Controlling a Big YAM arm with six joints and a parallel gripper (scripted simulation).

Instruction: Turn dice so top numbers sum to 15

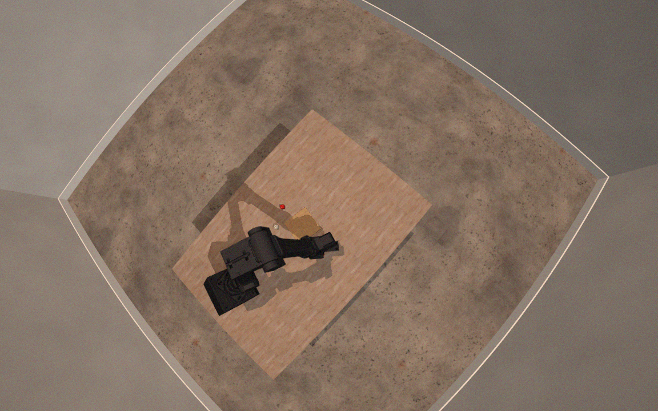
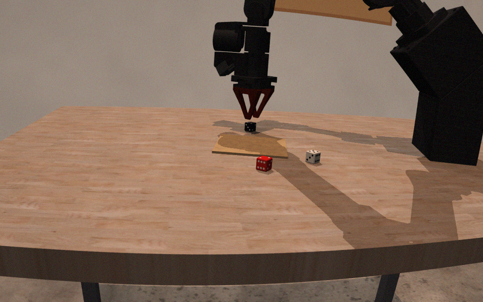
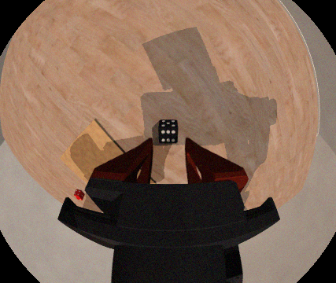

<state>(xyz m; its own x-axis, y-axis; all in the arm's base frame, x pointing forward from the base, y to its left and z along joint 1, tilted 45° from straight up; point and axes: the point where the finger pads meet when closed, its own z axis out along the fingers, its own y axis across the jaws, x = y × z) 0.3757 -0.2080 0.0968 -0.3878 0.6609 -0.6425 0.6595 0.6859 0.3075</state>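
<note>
Now: hand 3 cm above the black die. The rest, counted from my hand: tan mat: 13 cm to the left, 6 cm ahead, 4 cm below; then red die: 27 cm to the left, 10 cm ahead, 3 cm below; then white die: 25 cm to the left, 3 cm below.
</note>
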